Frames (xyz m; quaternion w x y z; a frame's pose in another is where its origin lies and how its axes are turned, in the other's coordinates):
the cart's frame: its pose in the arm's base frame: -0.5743 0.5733 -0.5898 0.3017 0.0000 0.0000 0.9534
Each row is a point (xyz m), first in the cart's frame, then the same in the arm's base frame.
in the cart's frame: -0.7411 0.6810 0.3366
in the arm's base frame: -0.3599 -0.4101 -0.2532
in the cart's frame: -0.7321 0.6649 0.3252
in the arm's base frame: -0.3580 -0.3917 -0.2646
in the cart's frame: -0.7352 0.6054 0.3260
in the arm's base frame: -0.3212 -0.3448 -0.2638
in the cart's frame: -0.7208 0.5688 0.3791
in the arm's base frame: -0.3119 -0.3066 -0.2107
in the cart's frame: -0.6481 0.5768 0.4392
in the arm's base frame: -0.3760 -0.2713 -0.1506
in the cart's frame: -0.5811 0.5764 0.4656
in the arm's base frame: -0.4306 -0.2325 -0.1242
